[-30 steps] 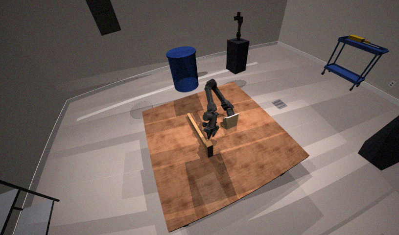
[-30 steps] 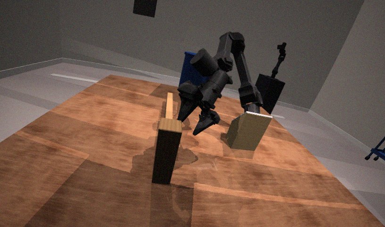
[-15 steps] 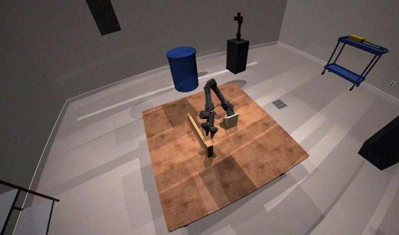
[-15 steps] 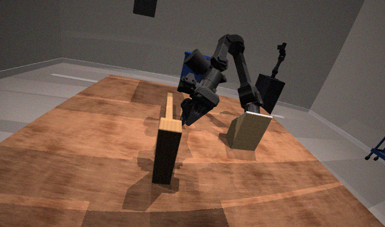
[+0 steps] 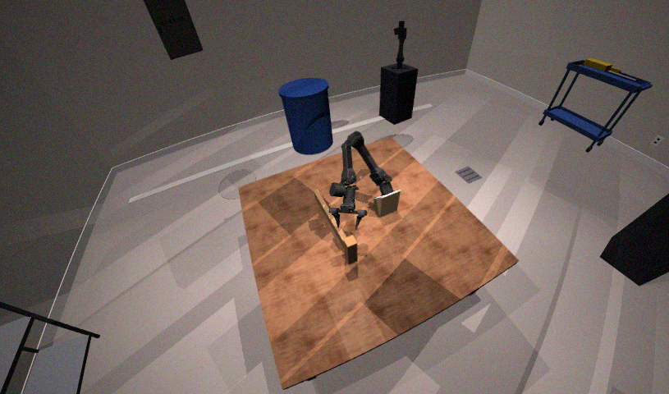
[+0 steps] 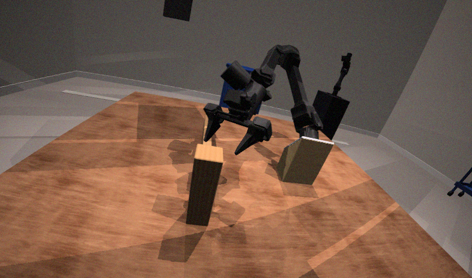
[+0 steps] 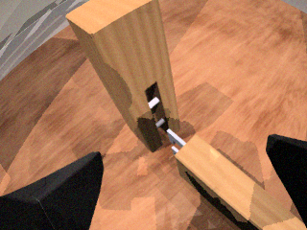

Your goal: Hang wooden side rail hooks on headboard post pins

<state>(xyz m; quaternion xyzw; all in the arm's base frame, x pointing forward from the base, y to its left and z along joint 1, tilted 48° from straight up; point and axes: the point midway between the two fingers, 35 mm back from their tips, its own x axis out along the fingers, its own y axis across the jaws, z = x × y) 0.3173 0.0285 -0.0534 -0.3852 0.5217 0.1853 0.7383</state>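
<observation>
Now: gripper tip 9 cm to the right of the wooden headboard post, 5 cm above it and 4 cm short of it.
</observation>
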